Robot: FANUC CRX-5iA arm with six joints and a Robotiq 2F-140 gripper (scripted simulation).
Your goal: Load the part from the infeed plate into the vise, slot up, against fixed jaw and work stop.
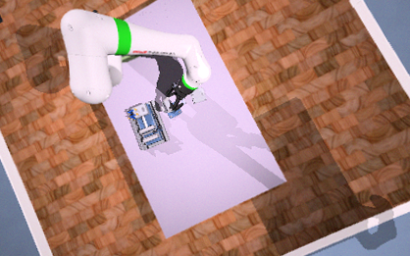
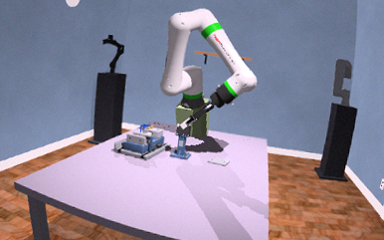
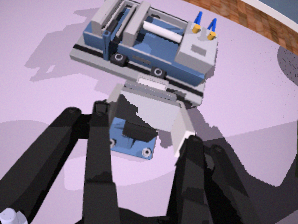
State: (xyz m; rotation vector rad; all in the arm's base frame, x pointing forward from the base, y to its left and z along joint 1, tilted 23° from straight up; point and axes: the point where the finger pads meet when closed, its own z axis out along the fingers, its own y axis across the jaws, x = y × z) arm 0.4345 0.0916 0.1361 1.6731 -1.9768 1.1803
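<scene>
Now: hand 2 cm to the left of the part and 1 cm above it. The rest, counted from my hand: air cylinder rod (21 cm to the right, 10 cm below).
</scene>
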